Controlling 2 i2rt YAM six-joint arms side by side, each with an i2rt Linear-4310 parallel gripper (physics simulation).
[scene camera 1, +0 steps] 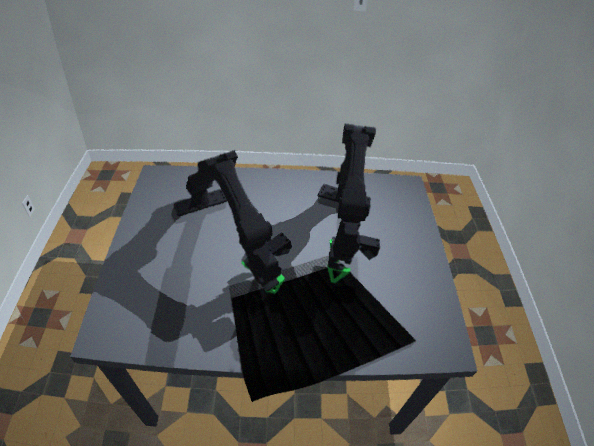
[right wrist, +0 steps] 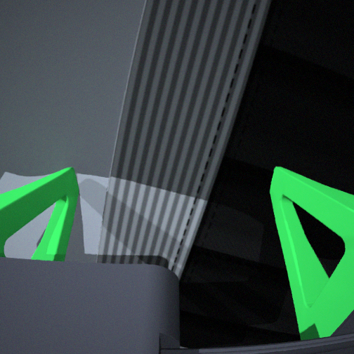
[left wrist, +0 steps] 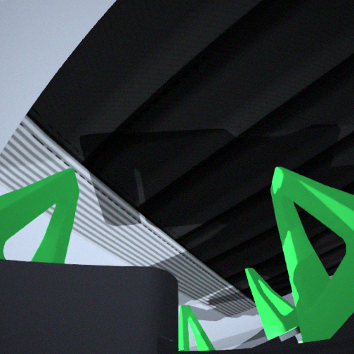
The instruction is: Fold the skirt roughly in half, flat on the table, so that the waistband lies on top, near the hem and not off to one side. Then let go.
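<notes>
The black pleated skirt (scene camera 1: 310, 330) (left wrist: 175, 90) (right wrist: 300, 100) lies spread out and unfolded. Its grey ribbed waistband (scene camera 1: 306, 270) (left wrist: 82, 200) (right wrist: 180, 100) is at the back, and the hem is toward the front. The hem's front left corner hangs past the table edge. My left gripper (scene camera 1: 336, 262) (left wrist: 174, 178) is open and empty over the right end of the waistband. My right gripper (scene camera 1: 260, 276) (right wrist: 173, 178) is open over the left part of the waistband, with the band showing between its fingers, not gripped. Its fingers also show low in the left wrist view.
The grey table (scene camera 1: 400, 260) stands on a patterned tile floor (scene camera 1: 40, 350). Its front edge runs under the skirt. Both arms reach in from the back of the table, and their shadows fall on the left part of the top and on the skirt.
</notes>
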